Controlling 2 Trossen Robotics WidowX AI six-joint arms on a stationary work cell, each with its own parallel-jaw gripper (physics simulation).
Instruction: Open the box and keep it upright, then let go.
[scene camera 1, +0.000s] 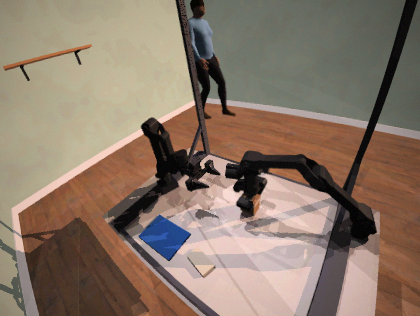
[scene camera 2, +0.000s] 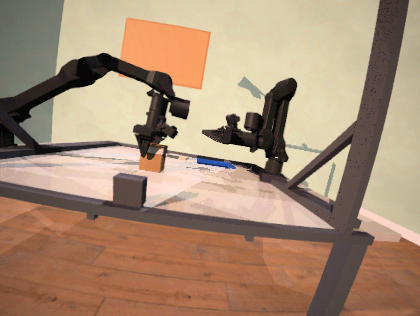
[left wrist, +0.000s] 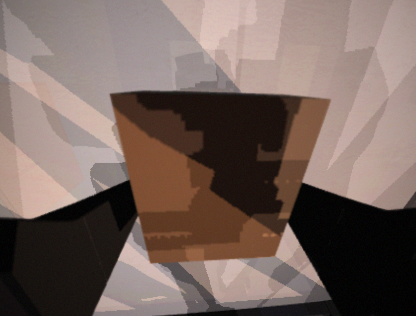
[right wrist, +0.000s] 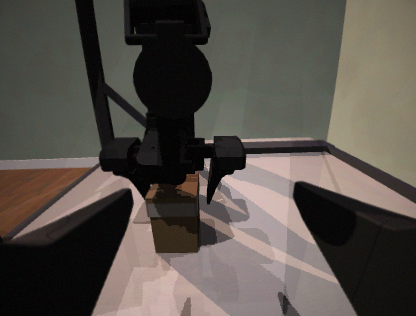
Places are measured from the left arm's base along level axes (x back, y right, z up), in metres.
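Pixels of known places: left gripper, fingertip midpoint: (scene camera 1: 253, 204) (scene camera 2: 148, 155) (left wrist: 209, 180); right gripper, fingertip midpoint: (scene camera 1: 214, 180) (scene camera 2: 201, 131) (right wrist: 214, 192); left arm's base, origin of the base link: (scene camera 1: 359, 232); right arm's base, origin of the base link: (scene camera 1: 166, 181) (scene camera 2: 272, 173).
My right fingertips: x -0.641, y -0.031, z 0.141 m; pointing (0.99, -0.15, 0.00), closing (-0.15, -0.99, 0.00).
Note:
For each thing: its middle in the pictures, then the offset to it from my right fingertips.
- small orange-brown box, body centre: (right wrist: 177, 211) (scene camera 2: 153, 157) (scene camera 1: 249, 202) dx +0.160, dy +0.021, dz -0.117 m
- blue flat object, body centre: (scene camera 1: 163, 235) (scene camera 2: 215, 163) dx -0.152, dy -0.272, dz -0.157 m
- small beige flat piece, body centre: (scene camera 1: 200, 260) (scene camera 2: 177, 156) dx +0.065, dy -0.302, dz -0.154 m
- dark block, body centre: (scene camera 2: 130, 189) dx +0.159, dy +0.307, dz -0.130 m
A small orange-brown box (scene camera 1: 256, 206) (scene camera 2: 151, 164) (left wrist: 165, 190) (right wrist: 175, 235) stands upright on the pale table, with a pale grey band across its front in the right wrist view. Its top is partly hidden, and I cannot tell whether the lid is open. My left gripper (scene camera 1: 248, 206) (scene camera 2: 145, 152) (right wrist: 179, 203) points down at the box's upper part. Its fingers are open, one on each side of the box, with nothing gripped. My right gripper (scene camera 1: 212, 180) (scene camera 2: 204, 132) is open and empty, raised above the table and apart from the box, facing it.
A blue flat object (scene camera 1: 165, 237) (scene camera 2: 215, 162) and a small beige flat piece (scene camera 1: 201, 263) lie on the table. A dark block (scene camera 2: 129, 191) sits at the near table edge in scene camera 2. Dark frame posts (scene camera 1: 192, 60) (scene camera 2: 360, 125) rise at the table's sides. A person (scene camera 1: 202, 40) stands behind.

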